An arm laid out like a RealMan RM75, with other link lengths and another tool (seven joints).
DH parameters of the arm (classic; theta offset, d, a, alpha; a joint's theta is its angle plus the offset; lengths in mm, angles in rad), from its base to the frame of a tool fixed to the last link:
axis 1: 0 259.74 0 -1.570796
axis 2: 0 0 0 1.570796
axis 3: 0 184.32 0 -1.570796
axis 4: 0 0 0 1.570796
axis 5: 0 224.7 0 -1.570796
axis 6: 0 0 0 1.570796
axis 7: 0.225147 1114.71 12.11 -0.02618
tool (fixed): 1.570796 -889.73 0 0
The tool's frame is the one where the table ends.
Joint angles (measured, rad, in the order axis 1, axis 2, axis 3, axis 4, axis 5, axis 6, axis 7), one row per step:
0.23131, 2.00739, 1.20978, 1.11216, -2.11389, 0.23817, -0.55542
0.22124, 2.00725, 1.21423, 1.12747, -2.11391, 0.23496, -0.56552
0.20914, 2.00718, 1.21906, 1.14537, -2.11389, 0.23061, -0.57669
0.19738, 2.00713, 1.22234, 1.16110, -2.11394, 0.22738, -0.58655
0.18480, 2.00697, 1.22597, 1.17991, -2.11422, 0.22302, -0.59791
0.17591, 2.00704, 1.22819, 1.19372, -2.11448, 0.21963, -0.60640
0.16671, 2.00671, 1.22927, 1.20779, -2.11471, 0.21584, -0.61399
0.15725, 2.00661, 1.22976, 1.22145, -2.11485, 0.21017, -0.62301
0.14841, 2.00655, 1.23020, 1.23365, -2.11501, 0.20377, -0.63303
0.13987, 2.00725, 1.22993, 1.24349, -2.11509, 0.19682, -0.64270
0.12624, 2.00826, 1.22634, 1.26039, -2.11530, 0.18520, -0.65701
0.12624, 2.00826, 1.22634, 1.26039, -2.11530, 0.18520, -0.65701
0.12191, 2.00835, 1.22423, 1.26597, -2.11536, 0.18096, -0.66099
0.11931, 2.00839, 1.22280, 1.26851, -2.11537, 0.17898, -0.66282
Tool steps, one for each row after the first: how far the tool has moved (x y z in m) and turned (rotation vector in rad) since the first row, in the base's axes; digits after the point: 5 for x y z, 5 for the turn. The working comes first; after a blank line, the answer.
Tool pose at each row, in the base's axes (x y z in m, rotation vector in rad; the steps are taken from these numbers as rounded here):
0.23095, 0.40112, -0.07036, -0.64585, 2.54588, 1.07846
0.22895, 0.40239, -0.06697, -0.65442, 2.53794, 1.09398
0.22669, 0.40378, -0.06294, -0.66340, 2.52842, 1.11267
0.22512, 0.40445, -0.05970, -0.67063, 2.52046, 1.12691
0.22266, 0.40558, -0.05570, -0.68114, 2.51015, 1.14478
0.22062, 0.40640, -0.05284, -0.68976, 2.50236, 1.15779
0.21857, 0.40702, -0.05011, -0.69815, 2.49484, 1.17047
0.21659, 0.40768, -0.04728, -0.70768, 2.48543, 1.18401
0.21491, 0.40837, -0.04443, -0.71779, 2.47462, 1.19683
0.21376, 0.40874, -0.04217, -0.72589, 2.46455, 1.20797
0.21101, 0.40891, -0.03930, -0.74102, 2.45006, 1.22483
0.21101, 0.40891, -0.03930, -0.74102, 2.45006, 1.22483
0.20996, 0.40888, -0.03854, -0.74615, 2.44569, 1.23026
0.20967, 0.40866, -0.03834, -0.74805, 2.44398, 1.23212

-0.00200, 0.00127, 0.00339, 0.01059, -0.00001, 0.00843
-0.00426, 0.00266, 0.00742, 0.02350, 0.00026, 0.01771
-0.00583, 0.00333, 0.01066, 0.03356, -0.00005, 0.02499
-0.00829, 0.00446, 0.01466, 0.04607, -0.00066, 0.03513
-0.01033, 0.00528, 0.01752, 0.05513, -0.00131, 0.04319
-0.01238, 0.00590, 0.02025, 0.06390, -0.00180, 0.05108
-0.01436, 0.00656, 0.02308, 0.07378, -0.00338, 0.05977
-0.01604, 0.00725, 0.02593, 0.08381, -0.00638, 0.06856
-0.01719, 0.00762, 0.02819, 0.09294, -0.00941, 0.07568
-0.01994, 0.00779, 0.03106, 0.10591, -0.01338, 0.08864
-0.01994, 0.00779, 0.03106, 0.10591, -0.01338, 0.08864
-0.02099, 0.00776, 0.03182, 0.10989, -0.01440, 0.09304
-0.02128, 0.00754, 0.03202, 0.11133, -0.01492, 0.09463

